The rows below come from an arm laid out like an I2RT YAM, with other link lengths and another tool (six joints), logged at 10 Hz.
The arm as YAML. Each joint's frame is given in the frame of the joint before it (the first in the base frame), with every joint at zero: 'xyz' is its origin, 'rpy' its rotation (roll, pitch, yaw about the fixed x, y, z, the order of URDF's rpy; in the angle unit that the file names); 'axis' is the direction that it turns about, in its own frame. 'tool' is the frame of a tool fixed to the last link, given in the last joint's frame.
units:
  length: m
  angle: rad
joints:
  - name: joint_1
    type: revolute
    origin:
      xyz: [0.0, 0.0, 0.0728]
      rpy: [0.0, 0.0, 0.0]
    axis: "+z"
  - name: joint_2
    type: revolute
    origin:
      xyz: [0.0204, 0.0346, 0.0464]
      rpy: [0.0, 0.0, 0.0]
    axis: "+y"
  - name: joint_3
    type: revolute
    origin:
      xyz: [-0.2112, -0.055, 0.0]
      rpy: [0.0, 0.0, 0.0]
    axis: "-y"
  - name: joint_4
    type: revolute
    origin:
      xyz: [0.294, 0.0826, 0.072]
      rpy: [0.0, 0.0, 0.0]
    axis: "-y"
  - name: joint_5
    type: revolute
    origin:
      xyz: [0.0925, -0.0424, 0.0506]
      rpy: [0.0, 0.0, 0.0]
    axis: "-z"
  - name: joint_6
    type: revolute
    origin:
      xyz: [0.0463, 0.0, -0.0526]
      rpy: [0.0, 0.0, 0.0]
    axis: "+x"
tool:
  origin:
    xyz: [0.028, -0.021, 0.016]
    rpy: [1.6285, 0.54, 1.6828]
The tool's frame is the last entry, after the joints.
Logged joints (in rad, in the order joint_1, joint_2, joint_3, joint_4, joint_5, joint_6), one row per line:
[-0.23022, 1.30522, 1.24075, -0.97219, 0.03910, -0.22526]
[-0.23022, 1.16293, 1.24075, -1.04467, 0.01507, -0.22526]
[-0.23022, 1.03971, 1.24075, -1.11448, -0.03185, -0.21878]
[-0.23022, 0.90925, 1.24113, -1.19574, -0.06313, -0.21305]
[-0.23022, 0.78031, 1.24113, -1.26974, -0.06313, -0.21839]
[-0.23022, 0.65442, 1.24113, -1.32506, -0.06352, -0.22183]
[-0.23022, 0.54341, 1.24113, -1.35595, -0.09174, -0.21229]
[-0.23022, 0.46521, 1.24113, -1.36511, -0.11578, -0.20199]
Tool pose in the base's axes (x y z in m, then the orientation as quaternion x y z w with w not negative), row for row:
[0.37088, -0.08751, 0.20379, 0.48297, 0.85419, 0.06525, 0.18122]
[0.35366, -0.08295, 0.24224, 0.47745, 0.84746, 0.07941, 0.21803]
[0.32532, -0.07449, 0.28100, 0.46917, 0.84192, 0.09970, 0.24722]
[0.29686, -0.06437, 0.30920, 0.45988, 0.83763, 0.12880, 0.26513]
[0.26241, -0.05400, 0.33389, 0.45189, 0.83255, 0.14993, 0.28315]
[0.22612, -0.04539, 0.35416, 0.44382, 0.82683, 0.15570, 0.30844]
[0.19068, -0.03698, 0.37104, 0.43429, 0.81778, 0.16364, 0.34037]
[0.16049, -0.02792, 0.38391, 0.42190, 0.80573, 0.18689, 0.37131]
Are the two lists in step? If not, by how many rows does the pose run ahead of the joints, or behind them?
The pose runs 1 row behind the joints: the pose in row i belongs to the joints in row i - 1.
